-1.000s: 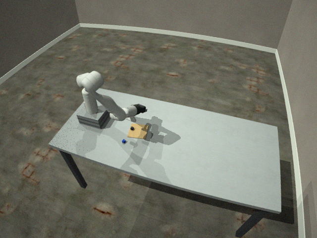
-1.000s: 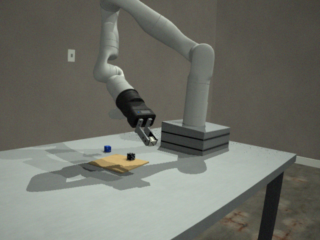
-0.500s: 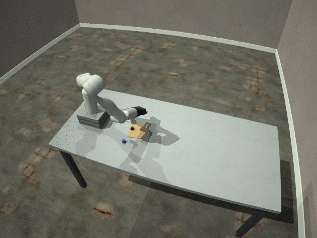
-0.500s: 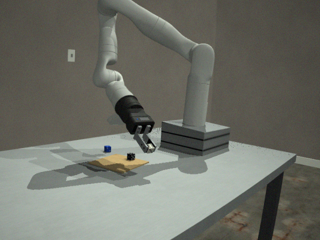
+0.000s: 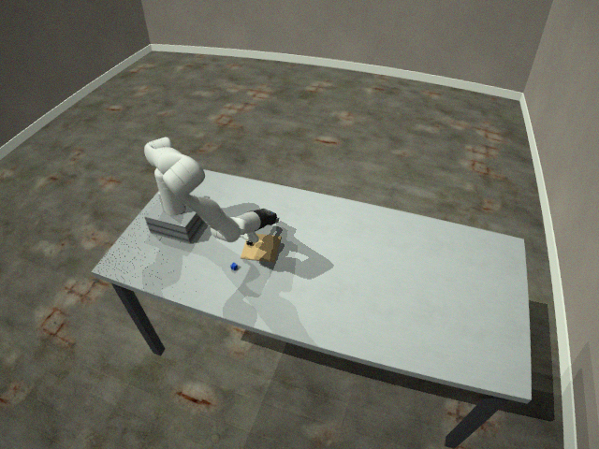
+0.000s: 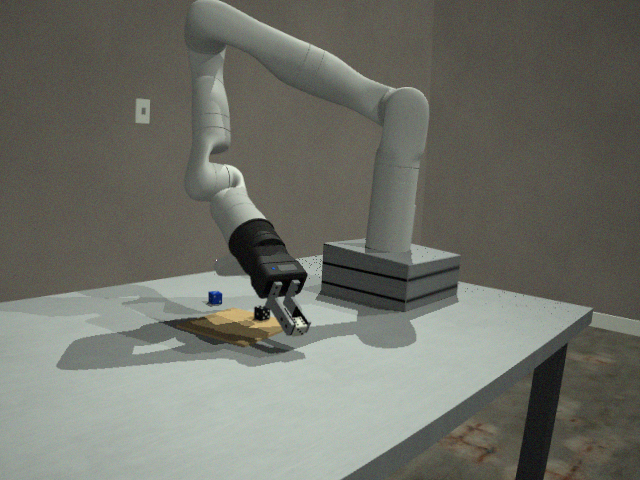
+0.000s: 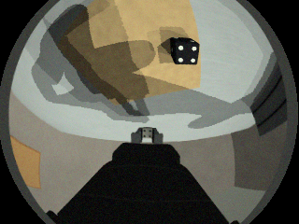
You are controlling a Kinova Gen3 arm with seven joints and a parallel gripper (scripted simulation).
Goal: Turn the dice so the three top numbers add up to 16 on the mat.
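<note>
Now: hand 130 mm to the left of the tan mat, 40 mm above it and 10 mm past it. The rest, counted from my hand: white die: 10 mm to the left, 10 mm below; blue die: 260 mm to the right, 70 mm behind, 30 mm below; black die: 130 mm to the right, 60 mm behind, 30 mm below.
</note>
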